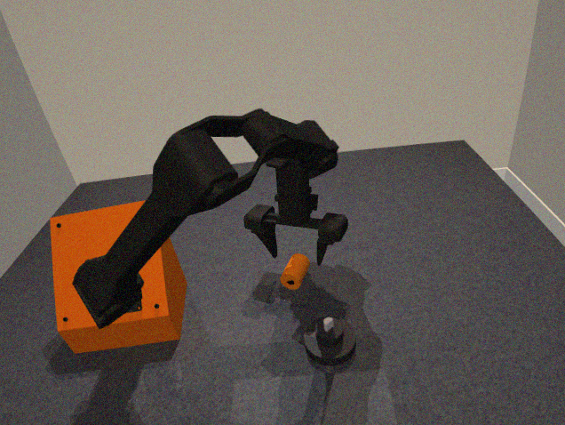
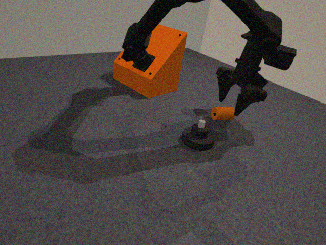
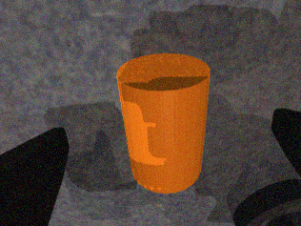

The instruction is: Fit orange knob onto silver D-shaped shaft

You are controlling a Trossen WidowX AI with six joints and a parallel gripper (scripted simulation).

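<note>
Right now my gripper tip is 2 cm above the orange knob. From my gripper tip the other things lie so: round pedestal: 3 cm ahead, 17 cm to the right, 1 cm below.
</note>
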